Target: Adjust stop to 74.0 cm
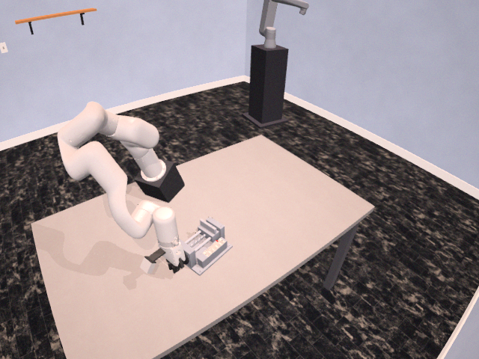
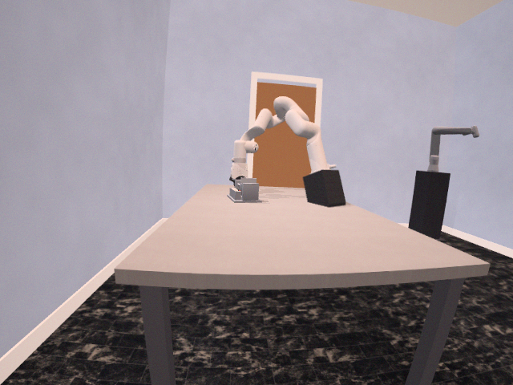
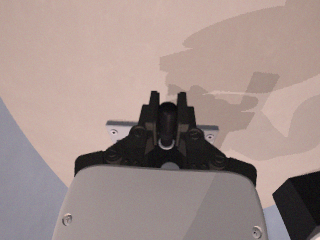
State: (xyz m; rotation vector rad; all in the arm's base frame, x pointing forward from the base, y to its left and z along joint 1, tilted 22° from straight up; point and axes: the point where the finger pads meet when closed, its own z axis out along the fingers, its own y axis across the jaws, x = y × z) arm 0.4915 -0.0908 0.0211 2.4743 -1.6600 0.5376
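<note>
Right now my hand is 20 mm to the right of the black handwheel, 10 mm below it and 10 mm past it. Also, from my hand: handwheel knob (10 mm to the left); then sliding stop block (190 mm to the left, 60 mm behind, 50 mm above).
</note>
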